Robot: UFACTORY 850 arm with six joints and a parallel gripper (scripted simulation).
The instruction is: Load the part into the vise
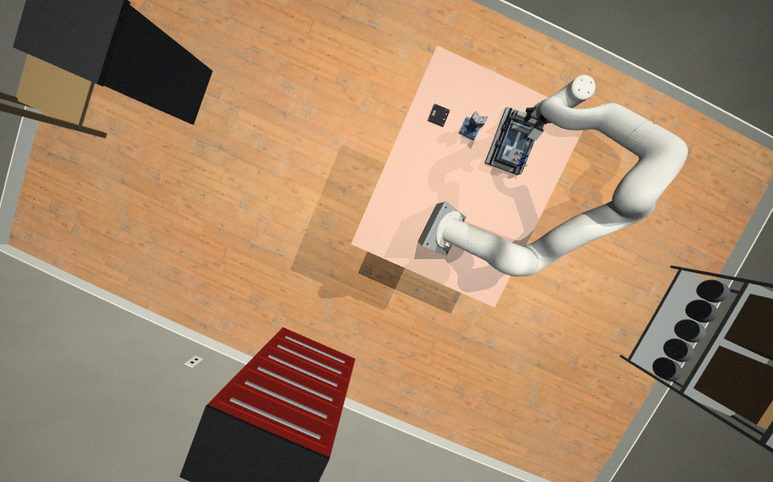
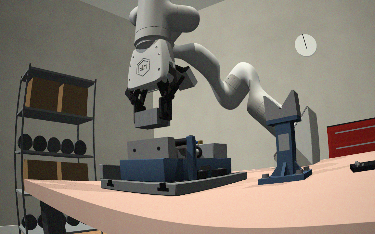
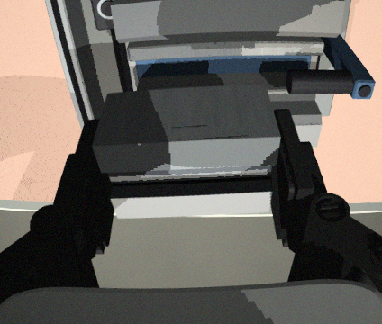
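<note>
Now: hand right at the part. Also, from my hand: cylinder rod: 9 cm behind, 7 cm below, 1 cm to the left; moving jaw: 7 cm below, 4 cm behind, 2 cm to the left; work stop rod: 7 cm to the left, 6 cm below.
</note>
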